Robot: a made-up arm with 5 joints.
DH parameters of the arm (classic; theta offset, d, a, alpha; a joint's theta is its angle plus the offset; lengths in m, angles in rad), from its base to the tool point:
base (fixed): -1.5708 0.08 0 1.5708
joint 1: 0 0.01 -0.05 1.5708
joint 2: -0.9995 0 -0.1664 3.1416
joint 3: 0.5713 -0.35 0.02 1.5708
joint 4: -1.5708 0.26 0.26 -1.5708
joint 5: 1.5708 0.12 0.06 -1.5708
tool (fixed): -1.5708 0.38 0 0
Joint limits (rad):
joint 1: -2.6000..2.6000
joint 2: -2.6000..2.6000
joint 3: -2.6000..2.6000
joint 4: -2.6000..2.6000
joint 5: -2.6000..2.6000
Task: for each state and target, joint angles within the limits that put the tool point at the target. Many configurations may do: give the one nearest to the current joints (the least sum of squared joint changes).
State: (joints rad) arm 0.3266 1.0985 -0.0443 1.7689 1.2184
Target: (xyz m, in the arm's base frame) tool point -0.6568 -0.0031 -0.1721
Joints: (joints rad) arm 0.3677 1.0984 -0.6114 1.5385 1.5569
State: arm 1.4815 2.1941 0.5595 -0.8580 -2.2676
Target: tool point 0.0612 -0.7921 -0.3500
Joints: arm 1.5989 2.0644 0.7292 -0.9017 -2.2332
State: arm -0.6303 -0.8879 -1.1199 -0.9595 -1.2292
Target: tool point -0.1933 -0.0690 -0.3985
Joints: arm 0.1832 -1.2154 -0.9817 -1.3719 -0.9217
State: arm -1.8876 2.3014 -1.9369 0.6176 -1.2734
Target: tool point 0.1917 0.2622 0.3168
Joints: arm -1.7865 2.6000 -2.5822 0.4032 -0.6869
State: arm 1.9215 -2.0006 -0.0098 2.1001 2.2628
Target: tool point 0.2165 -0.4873 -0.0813
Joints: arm 2.6000 -2.0553 0.4829 2.1766 1.6832
